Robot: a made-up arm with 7 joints.
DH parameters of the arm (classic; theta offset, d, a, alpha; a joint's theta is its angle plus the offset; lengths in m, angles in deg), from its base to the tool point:
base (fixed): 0 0.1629 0 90
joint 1: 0 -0.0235 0.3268 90
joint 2: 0 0.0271 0.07 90
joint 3: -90 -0.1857 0.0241 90
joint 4: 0 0.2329 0.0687 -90
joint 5: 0 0.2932 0.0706 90
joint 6: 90 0.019 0.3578 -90
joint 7: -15.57 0 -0.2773 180
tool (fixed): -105.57 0.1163 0 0
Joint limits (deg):
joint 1: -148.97..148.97
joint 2: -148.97..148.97
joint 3: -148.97..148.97
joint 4: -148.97..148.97
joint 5: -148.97..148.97
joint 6: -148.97..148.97
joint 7: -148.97..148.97
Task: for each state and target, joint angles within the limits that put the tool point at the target. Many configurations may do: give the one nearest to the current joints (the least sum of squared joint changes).
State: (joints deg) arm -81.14 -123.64 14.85 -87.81 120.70 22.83 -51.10
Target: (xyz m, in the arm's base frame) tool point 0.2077 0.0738 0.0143
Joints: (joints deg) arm -106.19 -112.31 29.69 -51.98 105.26 -10.19 -29.38
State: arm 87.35 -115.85 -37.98 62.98 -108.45 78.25 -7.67
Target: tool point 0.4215 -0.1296 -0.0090
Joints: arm 47.96 -121.82 -32.15 61.17 -117.85 61.18 -25.40
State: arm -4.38 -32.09 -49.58 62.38 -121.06 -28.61 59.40
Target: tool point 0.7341 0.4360 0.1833
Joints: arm 24.84 -55.15 -81.54 45.31 -139.62 -13.66 73.11
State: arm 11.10 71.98 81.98 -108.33 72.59 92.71 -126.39
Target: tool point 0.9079 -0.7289 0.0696
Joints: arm -17.83 46.60 114.99 -102.84 66.30 66.38 -129.85
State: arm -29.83 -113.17 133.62 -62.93 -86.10 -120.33 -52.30
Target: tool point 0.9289 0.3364 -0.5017
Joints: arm -41.99 -66.64 139.36 -76.85 -66.69 -101.51 -77.26
